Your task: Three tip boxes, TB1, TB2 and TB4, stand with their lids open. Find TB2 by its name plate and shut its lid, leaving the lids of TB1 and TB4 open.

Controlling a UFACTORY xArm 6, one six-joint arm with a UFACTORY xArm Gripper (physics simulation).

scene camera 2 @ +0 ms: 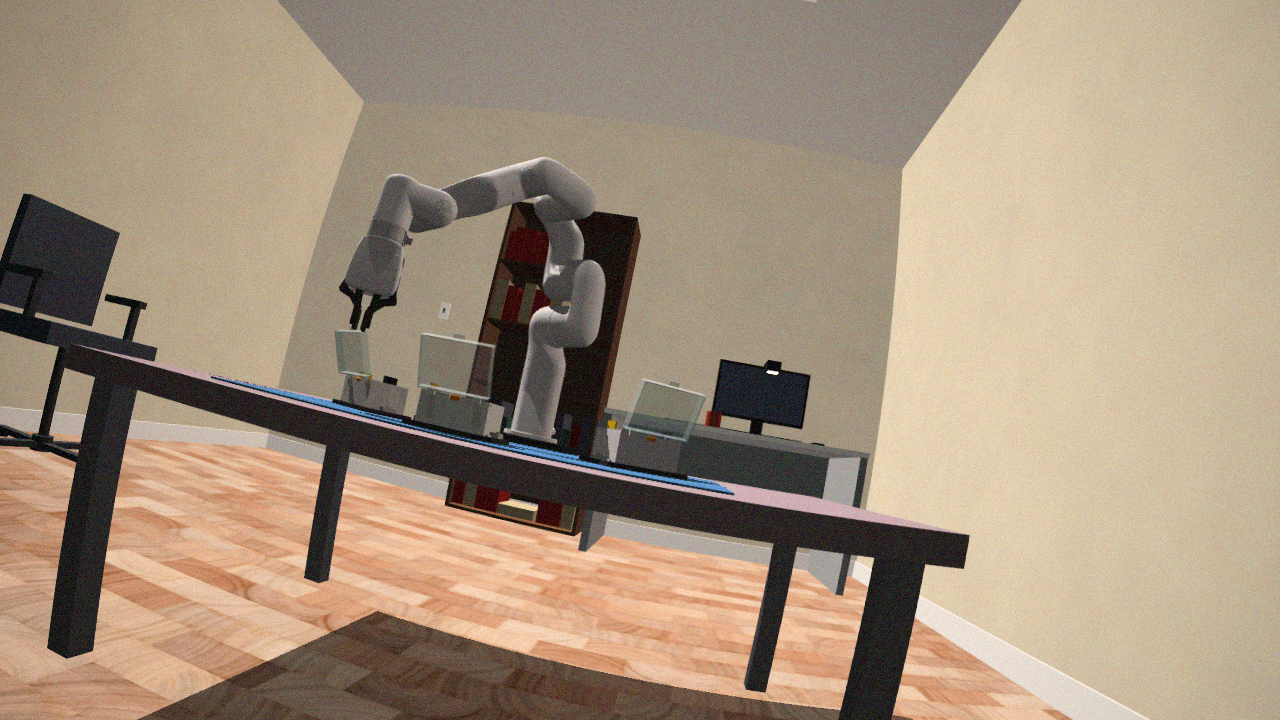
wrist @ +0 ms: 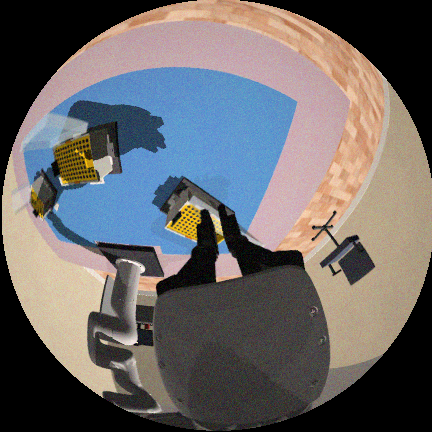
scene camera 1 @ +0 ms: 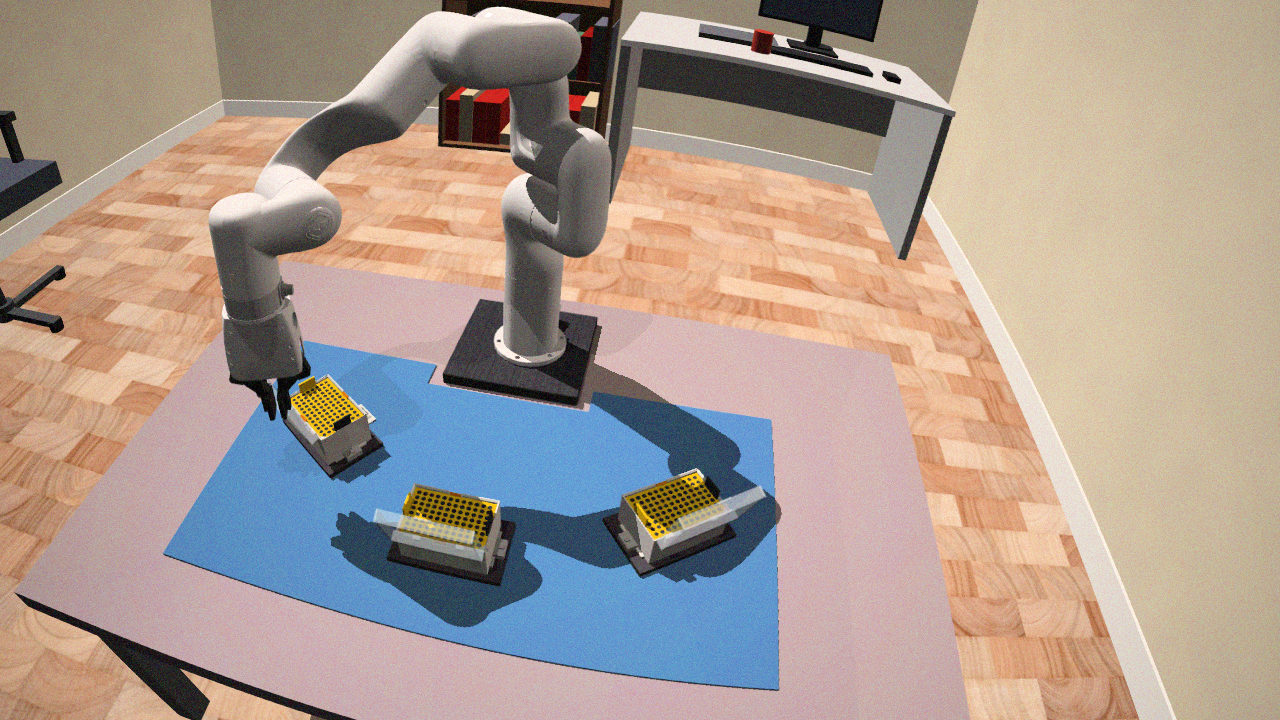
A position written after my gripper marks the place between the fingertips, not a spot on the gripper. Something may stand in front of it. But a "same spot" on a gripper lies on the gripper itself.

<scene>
my gripper: scene camera 2; wrist 215, 215; scene camera 1
same spot on my gripper: (scene camera 1: 284, 384) = (scene camera 2: 376, 301)
</scene>
